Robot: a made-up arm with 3 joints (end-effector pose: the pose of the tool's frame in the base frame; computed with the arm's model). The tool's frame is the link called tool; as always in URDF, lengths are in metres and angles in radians. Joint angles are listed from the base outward.
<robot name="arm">
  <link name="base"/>
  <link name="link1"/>
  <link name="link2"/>
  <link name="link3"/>
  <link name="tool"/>
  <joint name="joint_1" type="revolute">
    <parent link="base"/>
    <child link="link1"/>
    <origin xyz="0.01 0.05 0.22" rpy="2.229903 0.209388 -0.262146"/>
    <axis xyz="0 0 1"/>
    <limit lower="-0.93" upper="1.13"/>
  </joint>
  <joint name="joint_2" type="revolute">
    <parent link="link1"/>
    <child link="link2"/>
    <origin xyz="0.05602 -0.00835 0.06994" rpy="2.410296 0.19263 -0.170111"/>
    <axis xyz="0 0 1"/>
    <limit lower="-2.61" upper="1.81"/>
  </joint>
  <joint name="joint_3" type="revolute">
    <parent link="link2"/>
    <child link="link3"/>
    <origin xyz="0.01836 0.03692 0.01" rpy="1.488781 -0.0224 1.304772"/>
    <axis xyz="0 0 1"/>
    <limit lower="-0.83" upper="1"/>
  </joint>
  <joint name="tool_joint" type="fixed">
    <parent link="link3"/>
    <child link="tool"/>
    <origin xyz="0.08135 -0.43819 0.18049" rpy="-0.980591 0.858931 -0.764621"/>
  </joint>
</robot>
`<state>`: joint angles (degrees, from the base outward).
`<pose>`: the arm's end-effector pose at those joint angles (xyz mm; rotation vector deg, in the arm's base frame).
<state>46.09 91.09 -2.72</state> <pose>-148.8 -436.2 -5.6 -5.04 -156.37 -37.15</pose>
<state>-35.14 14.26 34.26</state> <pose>46.0 -149.3 -339.7 38.07 -138.44 -95.90</pose>
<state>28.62 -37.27 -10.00</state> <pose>55.1 -453.7 397.8 -28.50 96.07 -35.73</pose>
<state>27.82 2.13 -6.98</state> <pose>135.0 -493.8 237.0 -29.90 134.45 -14.80</pose>
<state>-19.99 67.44 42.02</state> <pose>-271.7 -255.8 -168.8 -4.88 -117.16 -73.85</pose>
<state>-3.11 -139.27 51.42</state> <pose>171.0 -187.7 621.5 -64.91 -2.50 3.48</pose>
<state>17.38 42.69 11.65</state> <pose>61.5 -437.0 -89.9 -22.74 168.62 40.94</pose>
